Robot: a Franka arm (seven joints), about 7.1 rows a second.
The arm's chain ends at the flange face. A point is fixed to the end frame.
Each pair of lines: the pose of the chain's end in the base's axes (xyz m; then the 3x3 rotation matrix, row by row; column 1 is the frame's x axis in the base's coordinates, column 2 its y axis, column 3 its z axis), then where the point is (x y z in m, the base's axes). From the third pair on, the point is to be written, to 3 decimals.
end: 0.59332 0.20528 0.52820; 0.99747 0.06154 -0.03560; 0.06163 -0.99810 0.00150; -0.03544 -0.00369 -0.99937
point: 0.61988 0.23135 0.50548
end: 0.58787 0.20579 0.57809; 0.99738 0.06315 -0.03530; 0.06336 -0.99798 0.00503; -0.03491 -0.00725 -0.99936
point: 0.61439 0.23198 0.55547
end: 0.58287 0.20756 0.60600; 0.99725 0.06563 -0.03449; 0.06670 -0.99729 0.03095; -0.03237 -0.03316 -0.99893
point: 0.609 0.234 0.584
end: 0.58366 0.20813 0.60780; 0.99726 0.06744 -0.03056; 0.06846 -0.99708 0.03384; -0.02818 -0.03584 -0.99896
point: 0.610 0.235 0.586
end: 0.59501 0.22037 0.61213; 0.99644 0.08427 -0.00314; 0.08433 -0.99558 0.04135; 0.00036 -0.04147 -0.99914
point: 0.622 0.248 0.591
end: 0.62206 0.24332 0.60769; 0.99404 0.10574 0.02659; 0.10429 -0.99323 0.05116; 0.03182 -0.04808 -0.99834
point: 0.649 0.272 0.588
